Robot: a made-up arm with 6 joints.
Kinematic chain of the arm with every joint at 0, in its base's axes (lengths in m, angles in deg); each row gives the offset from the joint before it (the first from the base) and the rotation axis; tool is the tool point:
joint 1: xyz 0 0 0.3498 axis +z
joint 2: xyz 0.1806 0 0 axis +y
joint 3: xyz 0 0 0.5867 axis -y
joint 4: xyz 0 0 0.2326 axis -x
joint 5: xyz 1.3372 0 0 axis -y
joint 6: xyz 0.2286 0 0 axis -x
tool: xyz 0 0 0
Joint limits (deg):
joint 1: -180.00..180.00
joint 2: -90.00..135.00
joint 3: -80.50..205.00
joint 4: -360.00..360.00
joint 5: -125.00..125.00
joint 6: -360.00..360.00
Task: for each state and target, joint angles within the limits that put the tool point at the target. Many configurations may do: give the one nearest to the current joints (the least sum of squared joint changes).
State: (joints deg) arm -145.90 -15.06 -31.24 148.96 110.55 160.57
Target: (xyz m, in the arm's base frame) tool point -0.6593 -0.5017 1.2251
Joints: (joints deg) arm -149.13 -51.30 -29.63 150.97 123.63 160.57
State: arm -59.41 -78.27 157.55 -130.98 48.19 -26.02
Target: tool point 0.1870 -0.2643 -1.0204
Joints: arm -40.29 -90.00 201.69 -131.12 27.93 -26.02
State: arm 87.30 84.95 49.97 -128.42 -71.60 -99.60
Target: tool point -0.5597 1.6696 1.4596
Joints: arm 102.54 50.31 68.02 -124.69 -101.97 -99.60
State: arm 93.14 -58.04 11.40 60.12 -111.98 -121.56
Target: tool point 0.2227 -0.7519 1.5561
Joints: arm 94.06 -86.70 14.17 59.52 -121.00 -121.56
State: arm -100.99 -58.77 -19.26 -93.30 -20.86 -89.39
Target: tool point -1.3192 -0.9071 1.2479
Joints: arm -147.07 -12.36 -9.08 -94.30 -11.17 -89.39
